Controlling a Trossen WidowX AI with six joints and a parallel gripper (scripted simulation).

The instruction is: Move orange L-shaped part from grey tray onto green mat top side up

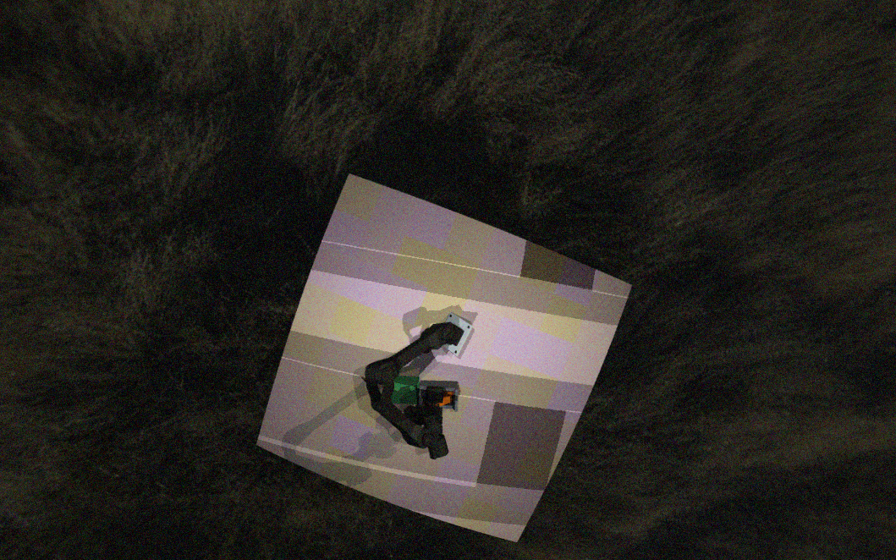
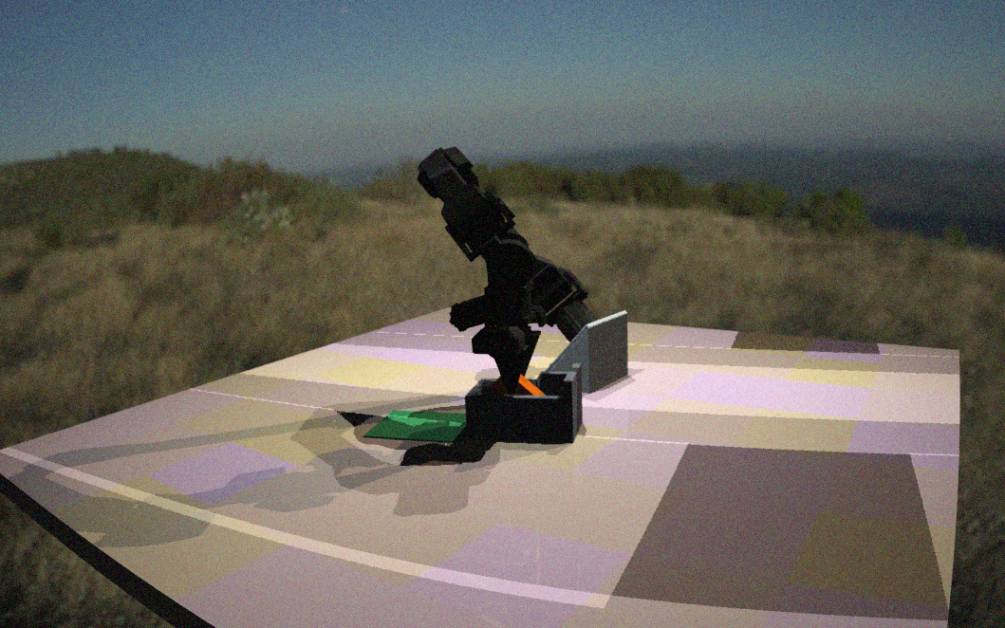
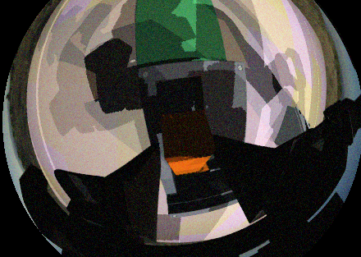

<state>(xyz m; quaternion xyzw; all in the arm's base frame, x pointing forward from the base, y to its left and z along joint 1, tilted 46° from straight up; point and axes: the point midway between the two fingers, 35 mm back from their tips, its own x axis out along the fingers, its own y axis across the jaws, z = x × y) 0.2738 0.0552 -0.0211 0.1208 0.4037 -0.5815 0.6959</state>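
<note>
My gripper tip is now 140 mm to the left of the green mat, 80 mm above it and 50 mm short of it. Also, from my gripper tip: orange L-shaped part (30 mm below, 30 mm behind, 20 mm to the left).
</note>
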